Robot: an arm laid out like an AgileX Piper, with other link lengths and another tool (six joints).
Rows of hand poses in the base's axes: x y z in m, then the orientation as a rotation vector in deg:
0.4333 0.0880 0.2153 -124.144 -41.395 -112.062
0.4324 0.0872 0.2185 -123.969 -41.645 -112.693
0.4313 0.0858 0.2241 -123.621 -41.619 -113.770
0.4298 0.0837 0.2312 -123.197 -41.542 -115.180
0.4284 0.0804 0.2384 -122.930 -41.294 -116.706
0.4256 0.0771 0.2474 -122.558 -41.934 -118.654
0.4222 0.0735 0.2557 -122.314 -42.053 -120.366
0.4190 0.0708 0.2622 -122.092 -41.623 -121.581
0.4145 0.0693 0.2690 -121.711 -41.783 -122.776
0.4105 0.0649 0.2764 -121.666 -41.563 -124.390
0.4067 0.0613 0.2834 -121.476 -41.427 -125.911
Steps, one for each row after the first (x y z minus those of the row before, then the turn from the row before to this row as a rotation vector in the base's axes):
-0.0009 -0.0008 0.0032 -0.237 -0.466 -0.096
-0.0011 -0.0014 0.0056 -0.112 -0.763 -0.284
-0.0015 -0.0021 0.0071 -0.146 -0.983 -0.411
-0.0014 -0.0033 0.0072 -0.169 -0.993 -0.620
-0.0028 -0.0033 0.0090 -0.786 -1.351 -0.488
-0.0034 -0.0036 0.0083 -0.476 -1.121 -0.623
-0.0032 -0.0027 0.0065 -0.011 -0.767 -0.566
-0.0045 -0.0015 0.0068 -0.290 -0.839 -0.294
-0.0040 -0.0044 0.0074 -0.360 -0.965 -0.816
-0.0038 -0.0036 0.0070 -0.322 -0.951 -0.663

